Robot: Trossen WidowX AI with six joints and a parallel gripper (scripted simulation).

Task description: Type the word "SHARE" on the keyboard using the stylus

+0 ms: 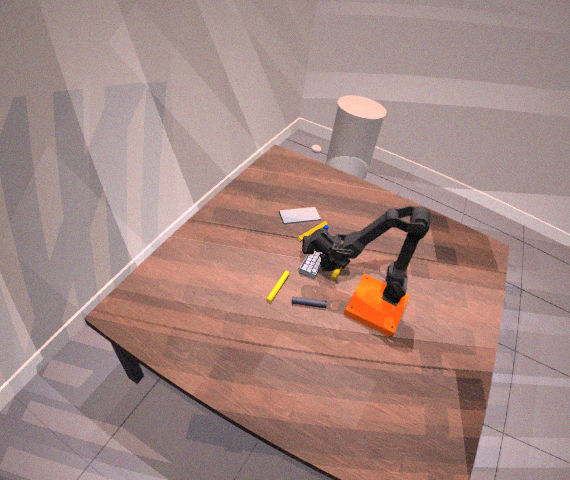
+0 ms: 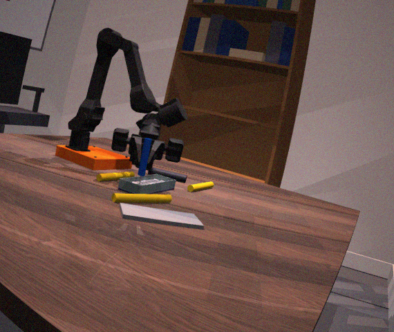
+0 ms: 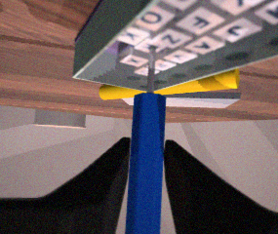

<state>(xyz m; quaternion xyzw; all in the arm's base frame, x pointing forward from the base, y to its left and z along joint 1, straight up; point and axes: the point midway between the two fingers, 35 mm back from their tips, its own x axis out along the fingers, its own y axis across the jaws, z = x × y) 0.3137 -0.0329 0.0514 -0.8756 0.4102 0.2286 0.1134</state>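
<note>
Now: gripper tip 7 cm short of the yellow cylinder, 7 cm to the left of it and 6 cm above it. Round my gripper tip: flat grey slab 17 cm ahead, 12 cm to the right, 6 cm below; then blue stylus 1 cm below; then thin grey tip 5 cm below.
</note>
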